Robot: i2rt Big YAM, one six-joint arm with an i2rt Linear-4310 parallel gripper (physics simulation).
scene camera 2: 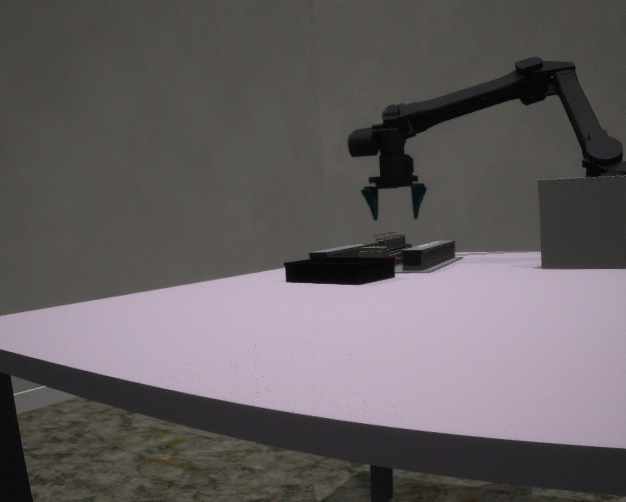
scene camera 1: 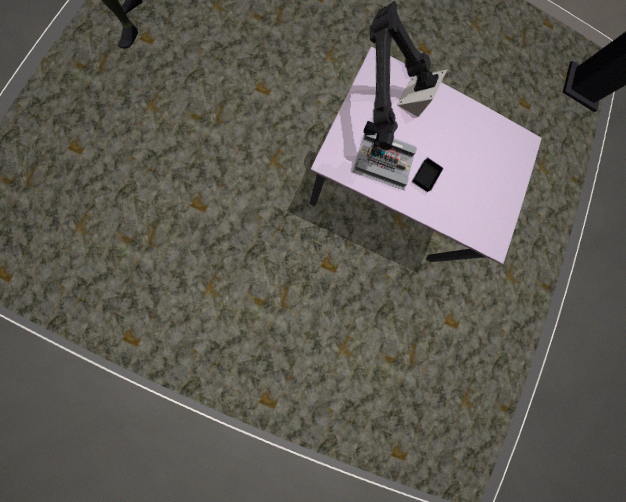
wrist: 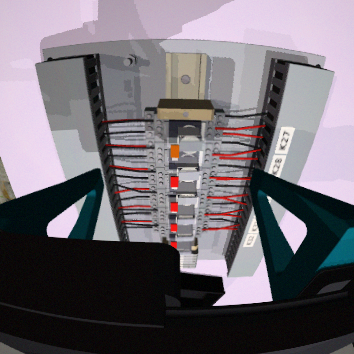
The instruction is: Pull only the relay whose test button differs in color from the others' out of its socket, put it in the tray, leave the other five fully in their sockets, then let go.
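Frame: origin at the arm's base, x right, y ahead, z up, level; millimetres.
Where they show: gripper, fingertip midpoint: [scene camera 2: 395, 219] [scene camera 1: 376, 147] [wrist: 176, 176]; arm's base, origin of the base link: [scene camera 2: 612, 212] [scene camera 1: 426, 84].
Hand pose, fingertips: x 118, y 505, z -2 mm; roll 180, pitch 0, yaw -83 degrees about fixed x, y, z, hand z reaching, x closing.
Things, the pixels of their top centre, and the offset from my fingertips. Level surfaces: height alone.
- relay with the orange test button, middle of its top: [wrist: 185, 151] [scene camera 2: 399, 231] dx +3, dy -6, dz -29 mm
- black tray, middle of its top: [scene camera 2: 339, 260] [wrist: 175, 300] [scene camera 1: 429, 173] dx -343, dy -42, dz -63 mm
- tan end bracket, middle of its top: [wrist: 185, 113] dx +21, dy -4, dz -58 mm
- grey duct, middle of its top: [wrist: 92, 207] [scene camera 2: 346, 247] [scene camera 1: 383, 172] dx -93, dy +81, dz -55 mm
- labelled duct, middle of its top: [wrist: 268, 210] [scene camera 2: 431, 244] [scene camera 1: 391, 141] dx -71, dy -113, dz -55 mm
- pink table, its level: dz -98 mm
The relay with the orange test button [wrist: 175, 151] sits in its socket in the row, nearest the tan end bracket. The relays with red test buttons [wrist: 174, 181] follow below it in the wrist view, in their sockets; the lowest part of the row is hidden by the gripper body. My gripper [scene camera 2: 395, 218] [wrist: 176, 176] is open and empty, pointing down above the relay row, its teal fingers wide to either side and clear of the relays. The black tray [scene camera 1: 428, 175] [scene camera 2: 334, 272] [wrist: 212, 285] stands beside the panel and is partly hidden in the wrist view.
A tan end bracket [wrist: 185, 108] closes the row. Red and black wires run from the sockets to a grey duct [wrist: 75, 110] on the left and a labelled duct [wrist: 300, 110] on the right. The arm's base stands on a pale block [scene camera 2: 580, 224] on the pink table [scene camera 1: 480, 156].
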